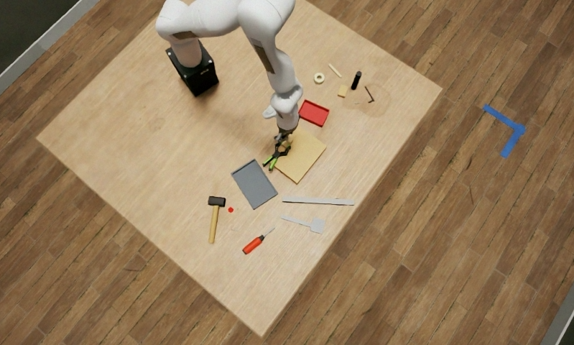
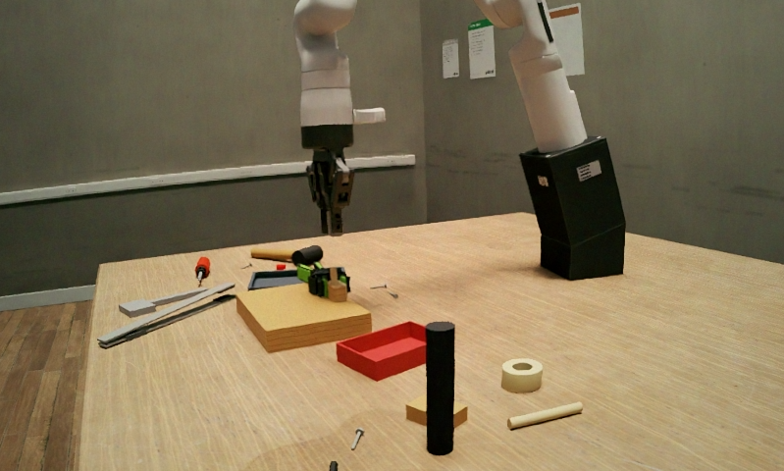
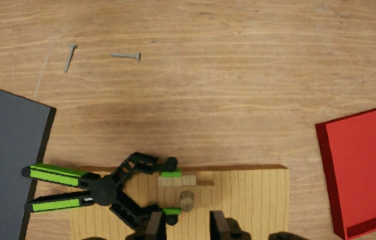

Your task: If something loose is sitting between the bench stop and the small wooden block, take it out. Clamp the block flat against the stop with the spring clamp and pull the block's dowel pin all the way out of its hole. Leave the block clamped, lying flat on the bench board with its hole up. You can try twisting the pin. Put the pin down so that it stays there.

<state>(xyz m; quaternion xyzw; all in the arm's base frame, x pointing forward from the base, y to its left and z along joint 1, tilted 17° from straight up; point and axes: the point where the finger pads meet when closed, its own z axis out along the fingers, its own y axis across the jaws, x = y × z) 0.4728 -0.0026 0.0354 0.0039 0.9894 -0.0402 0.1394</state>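
Now: hand 90 mm above the dowel pin. The rest, counted from my hand: wooden block (110 mm below); then tan bench board (60 mm ahead, 10 mm to the right, 120 mm below); then red tray (180 mm to the left, 140 mm below).
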